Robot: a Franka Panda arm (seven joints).
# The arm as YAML. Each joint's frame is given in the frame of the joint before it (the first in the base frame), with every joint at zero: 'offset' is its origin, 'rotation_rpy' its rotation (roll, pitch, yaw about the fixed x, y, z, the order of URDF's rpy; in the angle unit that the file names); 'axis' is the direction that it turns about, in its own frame. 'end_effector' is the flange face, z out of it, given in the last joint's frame.
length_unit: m
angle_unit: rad
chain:
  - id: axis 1
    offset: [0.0, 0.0, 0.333]
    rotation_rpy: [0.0, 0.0, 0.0]
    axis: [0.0, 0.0, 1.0]
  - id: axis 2
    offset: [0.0, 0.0, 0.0]
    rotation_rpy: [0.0, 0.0, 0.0]
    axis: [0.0, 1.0, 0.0]
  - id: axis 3
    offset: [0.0, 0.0, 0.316]
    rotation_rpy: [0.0, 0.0, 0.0]
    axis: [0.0, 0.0, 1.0]
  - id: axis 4
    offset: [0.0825, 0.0, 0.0]
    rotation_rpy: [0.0, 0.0, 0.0]
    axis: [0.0, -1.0, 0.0]
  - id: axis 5
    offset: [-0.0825, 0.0, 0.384]
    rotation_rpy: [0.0, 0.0, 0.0]
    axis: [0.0, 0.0, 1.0]
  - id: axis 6
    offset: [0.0, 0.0, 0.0]
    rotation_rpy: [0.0, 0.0, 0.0]
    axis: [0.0, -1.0, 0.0]
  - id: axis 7
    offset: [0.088, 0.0, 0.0]
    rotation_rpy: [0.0, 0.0, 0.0]
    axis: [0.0, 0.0, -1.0]
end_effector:
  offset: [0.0, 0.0, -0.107]
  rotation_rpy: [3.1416, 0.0, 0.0]
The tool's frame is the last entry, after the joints.
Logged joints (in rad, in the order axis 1, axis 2, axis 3, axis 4, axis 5, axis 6, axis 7), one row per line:
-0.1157 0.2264 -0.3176 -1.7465 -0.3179 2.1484 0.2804
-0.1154 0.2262 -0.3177 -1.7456 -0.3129 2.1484 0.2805
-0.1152 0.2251 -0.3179 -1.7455 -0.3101 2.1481 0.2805
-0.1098 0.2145 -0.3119 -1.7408 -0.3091 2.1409 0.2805
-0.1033 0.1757 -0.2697 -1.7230 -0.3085 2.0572 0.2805
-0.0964 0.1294 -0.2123 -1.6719 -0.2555 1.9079 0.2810
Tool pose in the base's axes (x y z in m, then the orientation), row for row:
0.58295 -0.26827 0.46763 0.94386 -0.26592 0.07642 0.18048
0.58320 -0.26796 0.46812 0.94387 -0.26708 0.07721 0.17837
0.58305 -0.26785 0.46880 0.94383 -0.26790 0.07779 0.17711
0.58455 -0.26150 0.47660 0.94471 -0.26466 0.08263 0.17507
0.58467 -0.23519 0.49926 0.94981 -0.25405 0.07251 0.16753
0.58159 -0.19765 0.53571 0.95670 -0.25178 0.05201 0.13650
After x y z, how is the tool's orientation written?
As a quaternion, x y z w.
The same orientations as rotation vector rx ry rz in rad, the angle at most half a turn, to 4 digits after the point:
2.6664 -0.7512 0.2159
2.6695 -0.7554 0.2184
2.6713 -0.7582 0.2202
2.6767 -0.7499 0.2341
2.7024 -0.7228 0.2063
2.7695 -0.7289 0.1506

